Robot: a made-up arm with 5 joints. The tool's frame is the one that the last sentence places. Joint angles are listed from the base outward.
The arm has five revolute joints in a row. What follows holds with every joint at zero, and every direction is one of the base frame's. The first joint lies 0.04 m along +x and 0.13 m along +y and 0.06 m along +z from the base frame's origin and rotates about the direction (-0.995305, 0.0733, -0.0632). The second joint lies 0.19 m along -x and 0.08 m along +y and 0.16 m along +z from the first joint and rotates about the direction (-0.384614, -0.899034, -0.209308). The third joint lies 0.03 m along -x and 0.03 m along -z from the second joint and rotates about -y. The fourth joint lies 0.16 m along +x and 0.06 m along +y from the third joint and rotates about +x. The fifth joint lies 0.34 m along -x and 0.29 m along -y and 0.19 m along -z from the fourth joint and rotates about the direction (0.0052, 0.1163, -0.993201). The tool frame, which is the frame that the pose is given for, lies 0.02 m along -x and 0.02 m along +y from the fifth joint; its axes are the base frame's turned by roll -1.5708, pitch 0 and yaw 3.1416 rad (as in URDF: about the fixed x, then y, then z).
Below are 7 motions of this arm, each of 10 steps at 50 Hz.
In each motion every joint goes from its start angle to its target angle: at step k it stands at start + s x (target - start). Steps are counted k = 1, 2, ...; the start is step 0. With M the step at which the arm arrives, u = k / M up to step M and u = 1 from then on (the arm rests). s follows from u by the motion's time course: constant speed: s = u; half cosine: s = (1 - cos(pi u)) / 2; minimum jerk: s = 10 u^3 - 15 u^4 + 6 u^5.
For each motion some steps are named. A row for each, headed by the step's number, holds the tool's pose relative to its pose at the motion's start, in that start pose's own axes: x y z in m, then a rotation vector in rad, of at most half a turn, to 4 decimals.
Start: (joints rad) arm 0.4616 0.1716 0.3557 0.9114 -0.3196
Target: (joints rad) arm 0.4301 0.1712 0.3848 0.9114 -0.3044
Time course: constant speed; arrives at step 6
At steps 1, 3, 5, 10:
1: -0.0019 0.0014 0.0002 -0.0031 0.0001 0.0058
3: -0.0057 0.0043 0.0005 -0.0093 0.0004 0.0175
5: -0.0096 0.0071 0.0008 -0.0155 0.0008 0.0292
10: -0.0115 0.0085 0.0009 -0.0186 0.0010 0.0350

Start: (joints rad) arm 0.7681 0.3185 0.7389 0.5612 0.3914
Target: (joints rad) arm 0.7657 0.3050 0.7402 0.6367 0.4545
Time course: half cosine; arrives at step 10
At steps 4, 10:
4: 0.0027 0.0067 -0.0057 -0.0255 0.0234 -0.0160
10: 0.0080 0.0188 -0.0171 -0.0732 0.0677 -0.0475

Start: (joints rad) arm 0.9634 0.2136 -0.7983 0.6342 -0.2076
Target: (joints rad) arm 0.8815 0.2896 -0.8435 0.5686 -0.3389
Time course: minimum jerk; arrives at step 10
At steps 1, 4, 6, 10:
1: 0.0000 -0.0001 0.0002 0.0001 -0.0014 0.0002
4: -0.0012 -0.0040 0.0057 0.0037 -0.0508 0.0072
6: -0.0027 -0.0085 0.0123 0.0077 -0.1089 0.0155
10: -0.0041 -0.0122 0.0179 0.0111 -0.1590 0.0229

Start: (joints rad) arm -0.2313 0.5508 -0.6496 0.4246 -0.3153
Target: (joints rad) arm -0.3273 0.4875 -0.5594 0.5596 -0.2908
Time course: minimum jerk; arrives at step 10
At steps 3, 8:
3: -0.0028 0.0086 -0.0040 -0.0374 -0.0031 0.0123
8: -0.0172 0.0458 -0.0291 -0.2178 -0.0175 0.0680

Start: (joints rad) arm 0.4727 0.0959 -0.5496 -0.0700 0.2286
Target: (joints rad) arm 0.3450 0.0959 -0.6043 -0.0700 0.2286
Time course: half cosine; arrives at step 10
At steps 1, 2, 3, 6, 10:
1: -0.0001 0.0002 0.0003 -0.0023 -0.0017 -0.0016
2: -0.0004 0.0009 0.0010 -0.0092 -0.0067 -0.0064
3: -0.0008 0.0020 0.0022 -0.0197 -0.0145 -0.0137
6: -0.0029 0.0065 0.0071 -0.0621 -0.0469 -0.0435
10: -0.0047 0.0100 0.0108 -0.0943 -0.0727 -0.0662

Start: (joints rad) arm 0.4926 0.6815 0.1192 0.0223 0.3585
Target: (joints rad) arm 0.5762 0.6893 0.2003 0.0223 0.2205
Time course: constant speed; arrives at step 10
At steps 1, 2, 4, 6, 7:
1: -0.0027 0.0005 0.0004 0.0033 -0.0188 0.0131
2: -0.0054 0.0010 0.0008 0.0068 -0.0376 0.0262
4: -0.0108 0.0020 0.0016 0.0140 -0.0755 0.0521
6: -0.0164 0.0028 0.0023 0.0217 -0.1136 0.0778
7: -0.0192 0.0032 0.0027 0.0257 -0.1327 0.0906

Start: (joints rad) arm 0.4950 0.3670 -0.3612 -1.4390 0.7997
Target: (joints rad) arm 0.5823 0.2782 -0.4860 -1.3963 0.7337
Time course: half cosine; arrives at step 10
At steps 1, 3, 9, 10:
1: -0.0013 -0.0006 -0.0002 0.0009 -0.0065 0.0006
3: -0.0110 -0.0048 -0.0022 0.0075 -0.0550 0.0045
9: -0.0500 -0.0241 -0.0141 0.0419 -0.2600 0.0147
10: -0.0512 -0.0248 -0.0146 0.0431 -0.2665 0.0148

